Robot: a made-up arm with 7 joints. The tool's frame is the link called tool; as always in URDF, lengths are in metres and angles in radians. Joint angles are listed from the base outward.
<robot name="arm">
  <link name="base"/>
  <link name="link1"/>
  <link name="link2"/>
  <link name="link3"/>
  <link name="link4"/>
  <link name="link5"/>
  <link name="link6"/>
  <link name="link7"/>
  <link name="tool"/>
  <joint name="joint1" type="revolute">
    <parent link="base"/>
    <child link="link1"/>
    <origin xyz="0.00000 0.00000 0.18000"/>
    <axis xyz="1 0 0"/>
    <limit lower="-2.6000" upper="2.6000"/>
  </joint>
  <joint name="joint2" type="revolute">
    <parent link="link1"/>
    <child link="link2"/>
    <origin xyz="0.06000 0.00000 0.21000"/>
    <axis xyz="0 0 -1"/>
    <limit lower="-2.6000" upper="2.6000"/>
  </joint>
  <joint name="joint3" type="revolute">
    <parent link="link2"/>
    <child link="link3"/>
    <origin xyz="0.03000 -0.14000 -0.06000"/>
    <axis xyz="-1 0 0"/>
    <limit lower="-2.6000" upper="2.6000"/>
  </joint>
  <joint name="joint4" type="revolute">
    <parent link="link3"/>
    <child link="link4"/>
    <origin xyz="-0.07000 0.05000 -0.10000"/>
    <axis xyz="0 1 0"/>
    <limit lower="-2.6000" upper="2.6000"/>
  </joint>
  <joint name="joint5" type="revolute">
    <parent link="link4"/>
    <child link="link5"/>
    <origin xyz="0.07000 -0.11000 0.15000"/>
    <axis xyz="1 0 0"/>
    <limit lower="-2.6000" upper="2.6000"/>
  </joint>
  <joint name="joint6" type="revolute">
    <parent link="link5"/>
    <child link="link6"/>
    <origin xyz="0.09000 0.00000 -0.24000"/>
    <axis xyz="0 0 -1"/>
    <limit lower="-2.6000" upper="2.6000"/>
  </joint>
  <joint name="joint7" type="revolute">
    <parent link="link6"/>
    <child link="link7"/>
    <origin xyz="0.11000 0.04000 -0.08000"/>
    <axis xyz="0 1 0"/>
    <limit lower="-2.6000" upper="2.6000"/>
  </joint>
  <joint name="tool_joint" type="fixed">
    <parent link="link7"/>
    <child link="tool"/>
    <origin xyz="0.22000 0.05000 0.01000"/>
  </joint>
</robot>
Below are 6 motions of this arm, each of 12 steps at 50 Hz.
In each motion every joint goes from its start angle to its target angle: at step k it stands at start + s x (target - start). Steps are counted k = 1, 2, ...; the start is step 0. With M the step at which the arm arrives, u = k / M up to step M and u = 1 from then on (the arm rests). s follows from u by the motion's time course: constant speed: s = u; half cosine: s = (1 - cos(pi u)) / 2; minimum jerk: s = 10 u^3 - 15 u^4 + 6 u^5.
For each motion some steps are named. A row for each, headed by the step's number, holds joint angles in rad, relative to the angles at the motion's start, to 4 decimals.
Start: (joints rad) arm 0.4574 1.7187 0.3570 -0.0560 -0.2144 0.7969 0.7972
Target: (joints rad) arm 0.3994 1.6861 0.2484 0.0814 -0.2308 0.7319 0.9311
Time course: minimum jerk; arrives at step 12
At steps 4, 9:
4: -0.0122 -0.0068 -0.0228 0.0288 -0.0034 -0.0136 0.0281
9: -0.0520 -0.0292 -0.0974 0.1232 -0.0147 -0.0583 0.1200

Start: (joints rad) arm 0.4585 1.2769 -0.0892 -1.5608 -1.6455 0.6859 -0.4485
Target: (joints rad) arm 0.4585 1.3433 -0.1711 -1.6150 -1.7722 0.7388 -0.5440
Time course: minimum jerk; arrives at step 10
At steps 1, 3, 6, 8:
1: 0.0000 0.0006 -0.0007 -0.0005 -0.0011 0.0005 -0.0008
3: 0.0000 0.0108 -0.0134 -0.0088 -0.0207 0.0086 -0.0156
6: 0.0000 0.0453 -0.0559 -0.0370 -0.0865 0.0361 -0.0652
8: 0.0000 0.0626 -0.0772 -0.0511 -0.1194 0.0498 -0.0900

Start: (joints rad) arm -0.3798 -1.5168 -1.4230 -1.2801 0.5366 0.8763 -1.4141
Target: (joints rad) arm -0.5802 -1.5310 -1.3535 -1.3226 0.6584 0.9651 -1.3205
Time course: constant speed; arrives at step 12
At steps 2, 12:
2: -0.0334 -0.0024 0.0116 -0.0071 0.0203 0.0148 0.0156
12: -0.2004 -0.0142 0.0695 -0.0425 0.1218 0.0888 0.0936

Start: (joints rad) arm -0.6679 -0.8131 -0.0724 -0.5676 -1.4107 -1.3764 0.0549
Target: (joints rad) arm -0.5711 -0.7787 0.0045 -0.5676 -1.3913 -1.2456 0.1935
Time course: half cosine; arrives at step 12
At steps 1, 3, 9, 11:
1: 0.0016 0.0006 0.0013 0.0000 0.0003 0.0022 0.0024
3: 0.0142 0.0050 0.0113 0.0000 0.0028 0.0192 0.0203
9: 0.0826 0.0294 0.0656 0.0000 0.0166 0.1116 0.1183
11: 0.0952 0.0338 0.0756 0.0000 0.0191 0.1286 0.1362

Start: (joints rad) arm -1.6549 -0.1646 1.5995 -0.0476 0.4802 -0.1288 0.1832
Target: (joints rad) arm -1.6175 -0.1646 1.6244 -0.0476 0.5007 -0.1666 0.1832
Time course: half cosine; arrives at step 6
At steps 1, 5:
1: 0.0025 0.0000 0.0017 0.0000 0.0014 -0.0025 0.0000
5: 0.0349 0.0000 0.0232 0.0000 0.0191 -0.0353 0.0000

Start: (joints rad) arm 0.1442 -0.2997 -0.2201 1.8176 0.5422 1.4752 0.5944
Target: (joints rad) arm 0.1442 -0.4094 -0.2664 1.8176 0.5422 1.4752 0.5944
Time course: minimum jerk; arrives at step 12
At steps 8, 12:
8: 0.0000 -0.0867 -0.0366 0.0000 0.0000 0.0000 0.0000
12: 0.0000 -0.1097 -0.0463 0.0000 0.0000 0.0000 0.0000

